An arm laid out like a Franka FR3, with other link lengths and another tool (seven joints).
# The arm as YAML. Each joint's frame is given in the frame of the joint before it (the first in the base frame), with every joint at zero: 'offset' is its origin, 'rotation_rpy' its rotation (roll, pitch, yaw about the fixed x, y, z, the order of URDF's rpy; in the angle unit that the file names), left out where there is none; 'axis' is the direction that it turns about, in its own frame. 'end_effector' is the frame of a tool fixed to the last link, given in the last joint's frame.
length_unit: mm
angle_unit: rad
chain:
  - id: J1
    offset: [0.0, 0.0, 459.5]
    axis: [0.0, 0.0, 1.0]
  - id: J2
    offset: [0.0, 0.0, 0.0]
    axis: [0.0, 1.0, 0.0]
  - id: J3
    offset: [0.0, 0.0, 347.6]
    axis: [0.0, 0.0, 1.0]
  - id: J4
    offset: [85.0, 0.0, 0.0]
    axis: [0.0, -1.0, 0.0]
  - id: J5
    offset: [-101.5, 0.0, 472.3]
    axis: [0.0, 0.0, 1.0]
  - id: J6
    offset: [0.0, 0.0, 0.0]
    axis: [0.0, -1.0, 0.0]
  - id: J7
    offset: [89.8, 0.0, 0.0]
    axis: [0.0, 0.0, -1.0]
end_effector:
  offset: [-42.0, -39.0, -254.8]
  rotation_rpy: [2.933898, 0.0, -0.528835]
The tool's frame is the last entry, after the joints.
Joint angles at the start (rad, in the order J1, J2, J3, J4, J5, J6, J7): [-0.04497 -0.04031 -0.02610 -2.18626 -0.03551 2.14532 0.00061]
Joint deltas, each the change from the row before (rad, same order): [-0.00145 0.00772 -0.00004 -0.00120 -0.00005 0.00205 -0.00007]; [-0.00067 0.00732 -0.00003 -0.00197 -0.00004 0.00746 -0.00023]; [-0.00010 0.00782 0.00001 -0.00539 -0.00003 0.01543 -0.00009]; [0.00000 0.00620 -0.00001 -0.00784 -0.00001 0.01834 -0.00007]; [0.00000 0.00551 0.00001 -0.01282 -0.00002 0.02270 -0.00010]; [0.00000 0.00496 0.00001 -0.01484 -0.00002 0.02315 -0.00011]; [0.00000 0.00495 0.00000 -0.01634 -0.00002 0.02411 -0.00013]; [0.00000 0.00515 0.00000 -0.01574 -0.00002 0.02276 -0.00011]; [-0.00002 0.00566 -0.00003 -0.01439 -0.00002 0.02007 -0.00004]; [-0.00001 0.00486 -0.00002 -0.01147 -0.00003 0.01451 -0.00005]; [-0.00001 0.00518 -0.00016 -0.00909 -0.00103 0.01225 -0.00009]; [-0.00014 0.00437 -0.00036 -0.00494 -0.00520 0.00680 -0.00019]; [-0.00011 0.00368 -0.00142 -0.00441 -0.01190 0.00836 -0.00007]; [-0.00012 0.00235 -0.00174 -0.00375 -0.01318 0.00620 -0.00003]
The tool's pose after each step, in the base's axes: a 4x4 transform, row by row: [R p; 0 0 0 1], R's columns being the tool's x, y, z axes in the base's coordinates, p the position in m. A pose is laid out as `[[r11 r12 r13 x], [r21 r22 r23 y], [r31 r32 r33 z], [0 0 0 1]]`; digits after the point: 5 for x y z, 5 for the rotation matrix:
[[0.83517 -0.53618 -0.12249 0.56550], [-0.54993 -0.81094 -0.19987 -0.08677], [0.00783 0.23429 -0.97214 0.37998], [0 0 0 1]]
[[0.83506 -0.53593 -0.12433 0.56590], [-0.55013 -0.81083 -0.19978 -0.08718], [0.00626 0.23523 -0.97192 0.37518], [0 0 0 1]]
[[0.83530 -0.53607 -0.12209 0.56679], [-0.54974 -0.81106 -0.19992 -0.08723], [0.00815 0.23411 -0.97218 0.36877], [0 0 0 1]]
[[0.83558 -0.53659 -0.11779 0.56743], [-0.54924 -0.81135 -0.20010 -0.08718], [0.01180 0.23189 -0.97267 0.36222], [0 0 0 1]]
[[0.83595 -0.53697 -0.11339 0.56690], [-0.54859 -0.81177 -0.20019 -0.08700], [0.01545 0.22955 -0.97317 0.35388], [0 0 0 1]]
[[0.83632 -0.53710 -0.10997 0.56547], [-0.54794 -0.81222 -0.20017 -0.08675], [0.01819 0.22766 -0.97357 0.34495], [0 0 0 1]]
[[0.83672 -0.53707 -0.10706 0.56341], [-0.54726 -0.81270 -0.20008 -0.08646], [0.02045 0.22600 -0.97391 0.33542], [0 0 0 1]]
[[0.83709 -0.53688 -0.10508 0.56107], [-0.54663 -0.81315 -0.19994 -0.08615], [0.02190 0.22481 -0.97416 0.32609], [0 0 0 1]]
[[0.83738 -0.53645 -0.10494 0.55843], [-0.54618 -0.81351 -0.19970 -0.08586], [0.02176 0.22454 -0.97422 0.31707], [0 0 0 1]]
[[0.83766 -0.53569 -0.10662 0.55578], [-0.54583 -0.81382 -0.19943 -0.08560], [0.02006 0.22525 -0.97409 0.30967], [0 0 0 1]]
[[0.83821 -0.53445 -0.10844 0.55359], [-0.54503 -0.81422 -0.19996 -0.08563], [0.01857 0.22672 -0.97378 0.30318], [0 0 0 1]]
[[0.84014 -0.53100 -0.11046 0.55221], [-0.54206 -0.81526 -0.20378 -0.08656], [0.01815 0.23108 -0.97277 0.29896], [0 0 0 1]]
[[0.84396 -0.52514 -0.10936 0.55163], [-0.53594 -0.81701 -0.21277 -0.08908], [0.02239 0.23817 -0.97096 0.29569], [0 0 0 1]]
[[0.84804 -0.51874 -0.10831 0.55104], [-0.52925 -0.81875 -0.22261 -0.09194], [0.02680 0.24610 -0.96887 0.29342], [0 0 0 1]]

